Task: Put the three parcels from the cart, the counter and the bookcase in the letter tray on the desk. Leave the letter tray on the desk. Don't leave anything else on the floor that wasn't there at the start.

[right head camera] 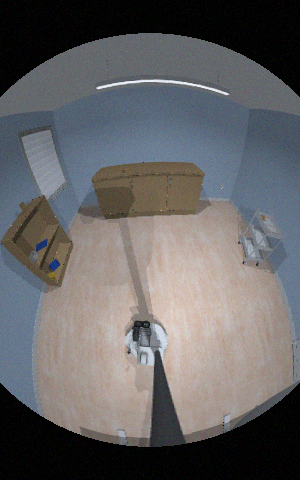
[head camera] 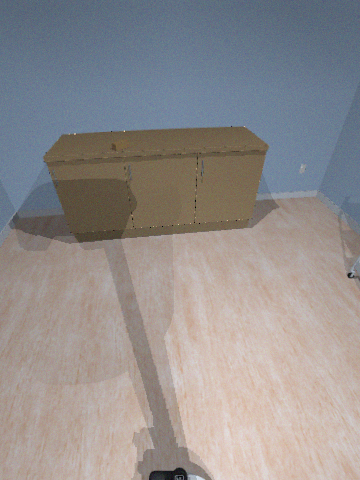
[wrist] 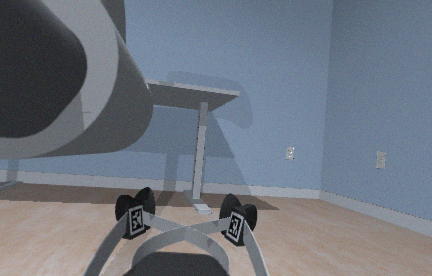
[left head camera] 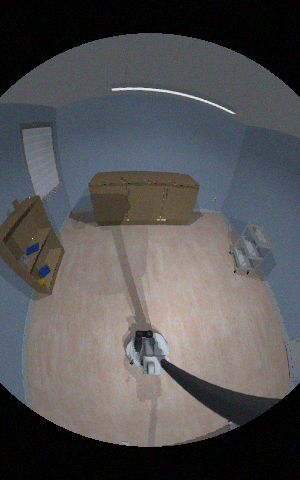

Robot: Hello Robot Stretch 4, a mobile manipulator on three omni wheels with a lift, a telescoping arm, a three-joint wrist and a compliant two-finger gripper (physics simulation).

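Places are measured from the robot's base along level axes (x left, y back, z up), in metres.
Pixels of known places: gripper, fingertip midpoint: (right head camera: 133,354) (wrist: 188,207) (left head camera: 136,365).
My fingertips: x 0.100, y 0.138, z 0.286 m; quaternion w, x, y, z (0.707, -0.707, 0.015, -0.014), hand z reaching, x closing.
For each thing: its top centre in the pictures, then the offset to it from my fingertips. "pt": a spot on its surface instead. Level surfaces: height alone.
- brown parcel, top centre: (left head camera: 13,200) (right head camera: 20,202) dx +1.393, dy -1.097, dz +0.877 m
- bookcase, surface spot: (left head camera: 58,255) pt dx +1.301, dy -1.255, dz -0.221 m
- desk, surface height: dz +0.382 m
- yellow item, top centre: (left head camera: 39,281) (right head camera: 49,275) dx +1.391, dy -0.727, dz -0.168 m
- grey item, top centre: (left head camera: 20,260) (right head camera: 30,255) dx +1.373, dy -0.746, dz +0.310 m
- desk leg, surface spot: (wrist: 200,150) pt dx +0.104, dy +1.598, dz +0.045 m
A small brown parcel (head camera: 119,146) (left head camera: 123,179) lies on the counter (head camera: 165,192) (left head camera: 145,204) (right head camera: 150,195), left of its middle. A brown parcel (left head camera: 16,204) (right head camera: 23,206) stands on top of the bookcase (left head camera: 58,255) (right head camera: 65,250) at the left. An orange-brown parcel (left head camera: 255,229) (right head camera: 263,218) lies on the top shelf of the cart (left head camera: 267,243) (right head camera: 275,233) at the right. The desk (wrist: 220,94) shows from below in the wrist view; its top surface and the letter tray do not show there. My gripper (wrist: 188,207) is open and empty, with its fingers apart, far from the parcels.
The bookcase holds blue boxes (left head camera: 32,248) (right head camera: 54,265), a yellow item (left head camera: 41,282) (right head camera: 51,275) and a grey item (left head camera: 24,259) (right head camera: 33,256). A desk leg (wrist: 200,150) stands on the floor behind my gripper's fingers. A cart wheel (head camera: 351,275) shows at the right edge of the head view.
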